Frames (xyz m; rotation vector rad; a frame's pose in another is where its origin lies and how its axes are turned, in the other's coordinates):
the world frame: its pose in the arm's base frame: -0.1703 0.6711 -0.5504 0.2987 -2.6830 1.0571
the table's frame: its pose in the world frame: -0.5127 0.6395 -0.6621 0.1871 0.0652 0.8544
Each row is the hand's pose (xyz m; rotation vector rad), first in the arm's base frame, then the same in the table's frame.
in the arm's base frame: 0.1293 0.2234 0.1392 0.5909 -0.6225 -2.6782
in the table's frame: -0.7996 -1.2238 0.6975 2.2254 -0.8319 0.7721
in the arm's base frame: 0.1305 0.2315 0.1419 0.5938 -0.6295 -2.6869
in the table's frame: -0.7977 -1.2220 0.6893 2.2339 -0.8209 0.7686
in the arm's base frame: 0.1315 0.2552 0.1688 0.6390 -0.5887 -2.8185
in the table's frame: -0.7957 -1.2325 0.6551 2.2539 -0.6722 0.6843
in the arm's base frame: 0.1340 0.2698 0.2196 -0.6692 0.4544 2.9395
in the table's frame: -0.8063 -1.2642 0.6141 2.2767 -0.3559 0.4719
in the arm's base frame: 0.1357 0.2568 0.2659 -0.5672 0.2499 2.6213
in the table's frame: -0.8277 -1.3041 0.5976 2.2685 0.0159 0.1891
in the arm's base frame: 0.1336 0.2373 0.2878 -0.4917 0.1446 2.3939
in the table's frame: -0.8416 -1.3298 0.6011 2.2419 0.2657 -0.0060
